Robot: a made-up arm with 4 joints.
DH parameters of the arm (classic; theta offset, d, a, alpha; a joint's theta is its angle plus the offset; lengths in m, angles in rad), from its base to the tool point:
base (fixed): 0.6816 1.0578 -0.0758 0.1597
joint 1: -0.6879 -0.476 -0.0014 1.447
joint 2: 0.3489 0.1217 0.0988 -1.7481
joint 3: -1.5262 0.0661 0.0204 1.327
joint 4: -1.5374 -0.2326 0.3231 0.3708
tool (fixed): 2.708 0.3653 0 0
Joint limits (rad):
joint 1: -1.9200..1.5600
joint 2: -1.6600..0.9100
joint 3: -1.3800..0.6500
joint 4: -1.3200..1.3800
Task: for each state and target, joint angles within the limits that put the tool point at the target. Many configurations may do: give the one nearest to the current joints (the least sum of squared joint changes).
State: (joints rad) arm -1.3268 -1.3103 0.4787 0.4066
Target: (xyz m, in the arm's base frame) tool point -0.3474 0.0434 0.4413
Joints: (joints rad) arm -0.7527 -0.6698 0.2019 0.0412
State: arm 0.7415 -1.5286 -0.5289 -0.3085
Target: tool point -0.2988 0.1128 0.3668
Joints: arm 1.5211 -1.6600 -0.7826 -1.1231
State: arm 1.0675 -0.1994 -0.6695 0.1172
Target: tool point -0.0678 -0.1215 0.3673
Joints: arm 1.5079 -0.7069 -0.1795 0.0213
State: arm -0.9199 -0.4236 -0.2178 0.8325
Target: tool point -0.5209 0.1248 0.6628
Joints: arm -1.6281 -0.5226 -0.1443 1.3152
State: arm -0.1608 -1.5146 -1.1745 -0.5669
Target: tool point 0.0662 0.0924 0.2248
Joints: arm 0.0654 -1.6022 -1.3800 -1.3139
